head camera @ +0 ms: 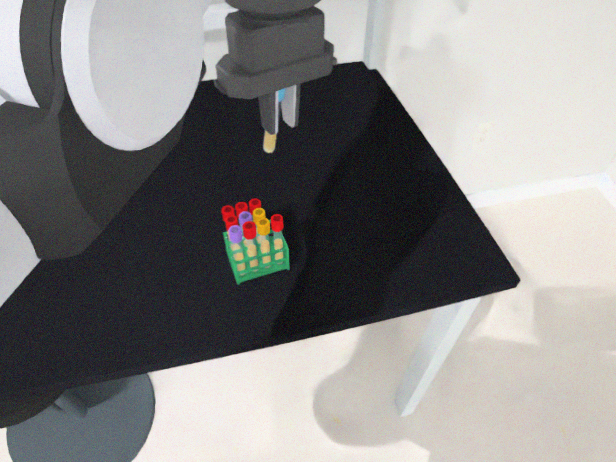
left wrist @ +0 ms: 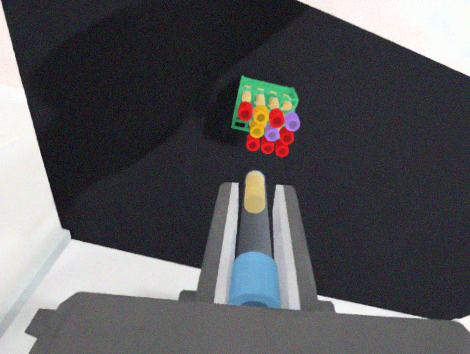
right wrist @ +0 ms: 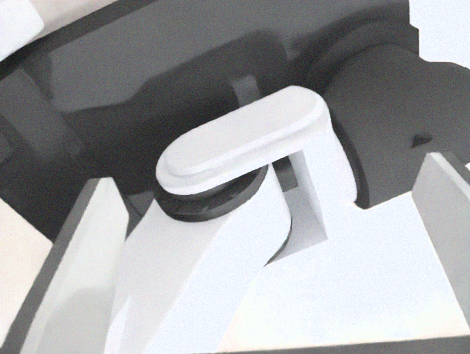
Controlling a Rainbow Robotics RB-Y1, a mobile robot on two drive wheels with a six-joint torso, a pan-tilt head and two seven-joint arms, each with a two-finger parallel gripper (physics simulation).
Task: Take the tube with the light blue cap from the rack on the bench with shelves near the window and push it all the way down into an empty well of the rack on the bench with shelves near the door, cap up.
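Observation:
My left gripper is shut on the tube with the light blue cap. The cap is up near the palm, and the tube's yellowish lower end sticks out past the fingertips. The green rack stands on the black bench top, below the gripper in the head view and beyond the fingertips in the left wrist view. It holds several tubes with red, yellow and purple caps. An open well shows at its left side in the left wrist view. The tube is apart from the rack. My right gripper is open and empty.
The black bench top ends at a front edge and a right edge in the head view, with a pale leg below. White and grey robot parts show beyond the right fingers.

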